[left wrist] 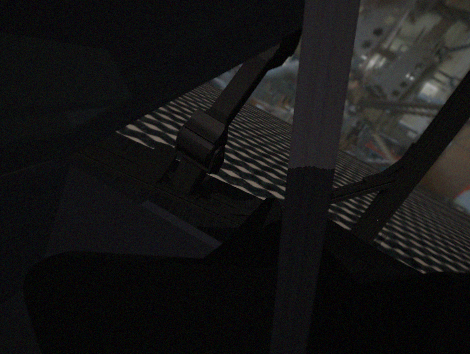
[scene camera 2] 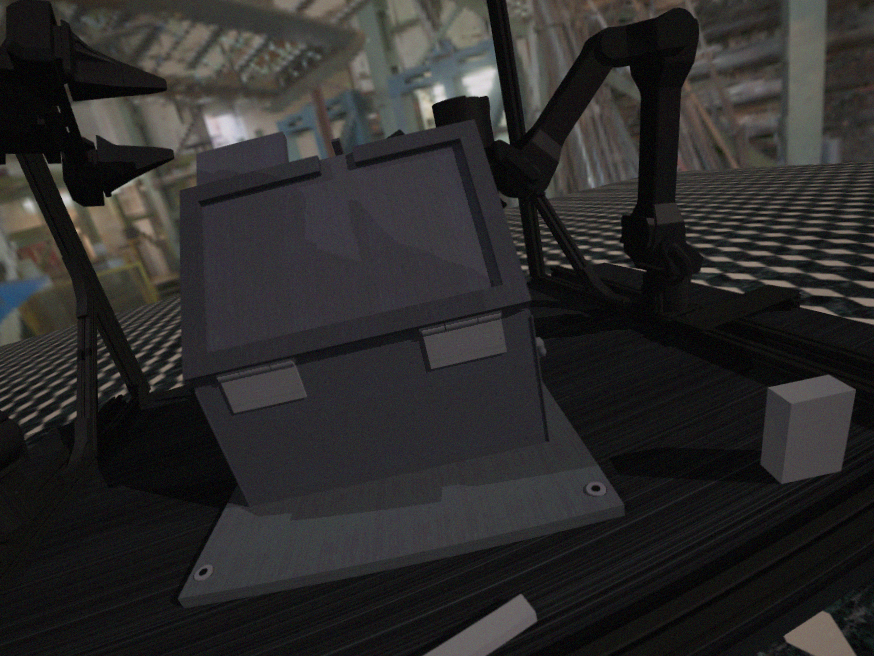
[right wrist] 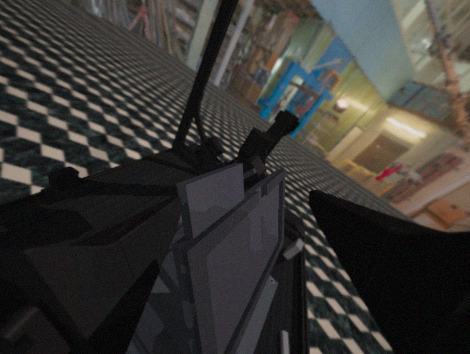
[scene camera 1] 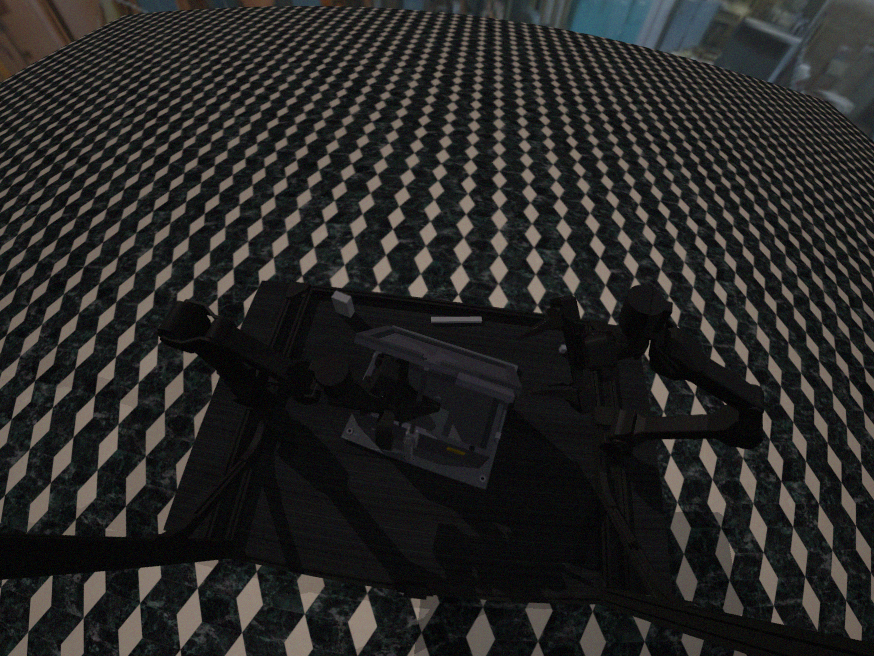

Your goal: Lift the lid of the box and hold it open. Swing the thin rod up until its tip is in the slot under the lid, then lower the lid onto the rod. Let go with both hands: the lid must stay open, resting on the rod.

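Seen in the pictures: left gripper, fingertip midpoint: (left wrist: 280, 210) (scene camera 1: 440, 407); right gripper, fingertip midpoint: (scene camera 2: 170, 122) (right wrist: 244, 199) (scene camera 1: 522, 365); left arm's base at its link origin: (scene camera 2: 667, 307) (scene camera 1: 260, 398); right arm's base at its link origin: (left wrist: 184, 186) (scene camera 2: 13, 524) (scene camera 1: 609, 443).
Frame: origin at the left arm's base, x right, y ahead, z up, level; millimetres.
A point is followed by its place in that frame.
Observation:
The grey box (scene camera 1: 474, 458) {x 85, y 549, z 77 mm} (scene camera 2: 369, 417) {x -138, y 473, z 65 mm} stands on its base plate (scene camera 2: 402, 527) {x -210, y 474, z -7 mm} in the middle of the dark table. Its lid (scene camera 1: 448, 367) {x -20, y 461, z 302 mm} (scene camera 2: 343, 247) {x -89, y 450, z 217 mm} (right wrist: 240, 260) {x -62, y 511, z 234 mm} is raised and tilted open. My left gripper (scene camera 1: 385, 417) reaches in under the lid and is shut on the thin grey rod (left wrist: 325, 105) {x 14, y 416, z 276 mm}, which stands nearly upright in the left wrist view. The rod's tip and the slot are hidden. My right gripper (scene camera 1: 580, 384) (scene camera 2: 129, 120) (right wrist: 244, 199) {x -8, y 575, z 367 mm} is open and empty, drawn back from the lid's edge without touching it.
A white strip (scene camera 1: 455, 319) {x -324, y 480, z -9 mm} (scene camera 2: 487, 628) {x -320, y 441, z -9 mm} and a small grey block (scene camera 1: 342, 303) {x -294, y 159, z 47 mm} lie on the black table top (scene camera 1: 532, 521) {x 203, y 713, z -19 mm}. A black upright post (scene camera 2: 506, 98) {x 362, y 38, z 374 mm} stands behind the box. Checkered floor surrounds the table.

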